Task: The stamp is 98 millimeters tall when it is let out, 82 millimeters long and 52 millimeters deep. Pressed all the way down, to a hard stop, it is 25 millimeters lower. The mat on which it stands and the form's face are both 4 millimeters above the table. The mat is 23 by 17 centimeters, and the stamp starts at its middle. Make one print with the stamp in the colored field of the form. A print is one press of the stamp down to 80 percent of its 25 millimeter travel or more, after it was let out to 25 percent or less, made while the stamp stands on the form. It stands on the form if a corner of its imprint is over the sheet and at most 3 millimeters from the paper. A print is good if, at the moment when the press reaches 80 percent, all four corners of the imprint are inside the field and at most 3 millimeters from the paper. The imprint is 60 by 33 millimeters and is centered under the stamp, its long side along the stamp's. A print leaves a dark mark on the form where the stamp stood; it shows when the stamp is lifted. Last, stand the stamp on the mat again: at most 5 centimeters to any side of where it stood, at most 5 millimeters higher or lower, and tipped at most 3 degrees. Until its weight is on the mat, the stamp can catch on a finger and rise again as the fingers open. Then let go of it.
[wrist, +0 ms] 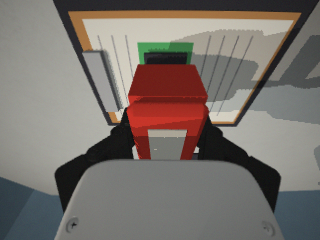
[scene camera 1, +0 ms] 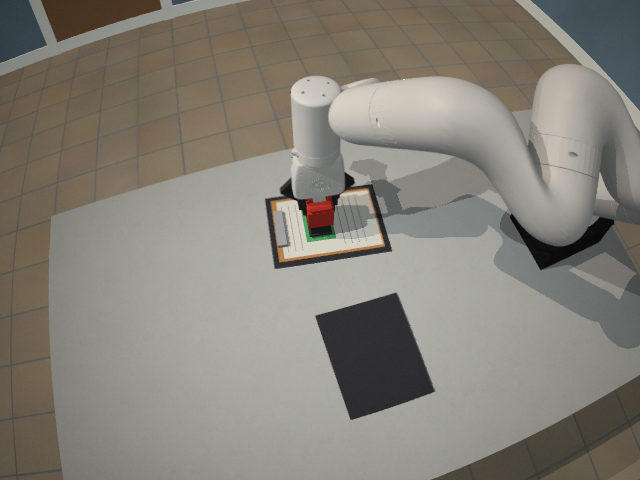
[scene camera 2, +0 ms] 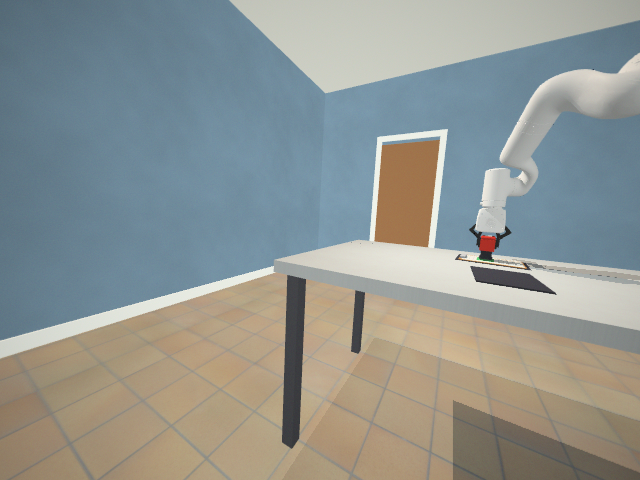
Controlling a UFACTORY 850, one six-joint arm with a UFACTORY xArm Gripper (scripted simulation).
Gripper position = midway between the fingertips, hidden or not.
Note:
I see my gripper [scene camera 1: 317, 208], a red stamp [scene camera 1: 320, 211], a dark mat [scene camera 1: 372, 350] and a form [scene camera 1: 358, 230].
The red stamp shows as well in the wrist view [wrist: 167, 112]. My gripper also shows in the wrist view [wrist: 165, 106] and in scene camera 2 [scene camera 2: 486, 248]. The dark mat shows as well in scene camera 2 [scene camera 2: 512, 279].

